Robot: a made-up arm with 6 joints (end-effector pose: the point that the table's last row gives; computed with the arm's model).
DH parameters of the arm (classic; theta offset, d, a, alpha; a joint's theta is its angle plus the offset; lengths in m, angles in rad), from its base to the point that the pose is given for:
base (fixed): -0.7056 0 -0.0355 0
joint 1: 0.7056 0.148 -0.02 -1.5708
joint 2: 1.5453 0 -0.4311 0
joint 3: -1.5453 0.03 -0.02 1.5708
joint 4: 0 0.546 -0.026 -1.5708
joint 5: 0 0.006 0.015 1.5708
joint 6: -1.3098 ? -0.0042 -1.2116
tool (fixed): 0.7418 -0.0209 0 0
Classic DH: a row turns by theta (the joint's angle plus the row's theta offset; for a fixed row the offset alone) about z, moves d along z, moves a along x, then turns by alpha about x.
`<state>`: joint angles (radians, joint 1 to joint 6).
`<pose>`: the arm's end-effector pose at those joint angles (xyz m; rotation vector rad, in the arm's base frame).
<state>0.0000 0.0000 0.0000 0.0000 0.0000 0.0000</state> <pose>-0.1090 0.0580 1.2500 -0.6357 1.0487 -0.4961</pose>
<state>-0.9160 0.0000 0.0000 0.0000 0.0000 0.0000</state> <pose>-0.0492 0.1094 1.2500 -0.1144 1.3119 -1.2847</pose>
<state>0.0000 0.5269 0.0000 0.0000 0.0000 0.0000</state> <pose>0.4536 0.0580 1.1317 -0.7885 1.5441 -0.3326</pose>
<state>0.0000 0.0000 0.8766 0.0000 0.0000 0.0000</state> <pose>0.4251 0.0580 1.0475 -0.8798 1.8698 -0.2007</pose>
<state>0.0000 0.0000 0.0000 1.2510 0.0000 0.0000</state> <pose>-0.0925 0.0252 1.2500 -1.1355 0.4805 0.5961</pose>
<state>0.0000 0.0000 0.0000 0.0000 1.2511 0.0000</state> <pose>0.0131 0.0580 1.1690 -0.9671 2.2145 -0.0359</pose>
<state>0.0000 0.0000 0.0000 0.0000 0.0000 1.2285</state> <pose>-0.0948 0.0399 1.2500 -1.1287 0.4927 0.5766</pose>
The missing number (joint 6, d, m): 0.1324
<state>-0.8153 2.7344 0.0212 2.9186 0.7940 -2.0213</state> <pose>0.3250 -0.3162 -0.7767 0.3792 2.0994 1.0926</pose>
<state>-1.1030 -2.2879 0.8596 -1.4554 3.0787 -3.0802</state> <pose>-0.2928 0.7345 -0.1018 0.0584 -1.9215 0.9951</pose>
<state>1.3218 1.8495 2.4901 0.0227 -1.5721 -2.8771</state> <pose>-0.0844 -0.0452 -0.3308 -1.5958 -1.4676 -2.1156</pose>
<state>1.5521 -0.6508 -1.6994 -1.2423 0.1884 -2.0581</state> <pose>-0.0598 -0.7456 0.0239 0.9845 2.8706 0.6286</pose>
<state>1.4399 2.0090 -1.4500 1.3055 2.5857 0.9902</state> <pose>-0.0089 0.6329 0.3456 1.4357 -0.4052 -0.0454</pose>
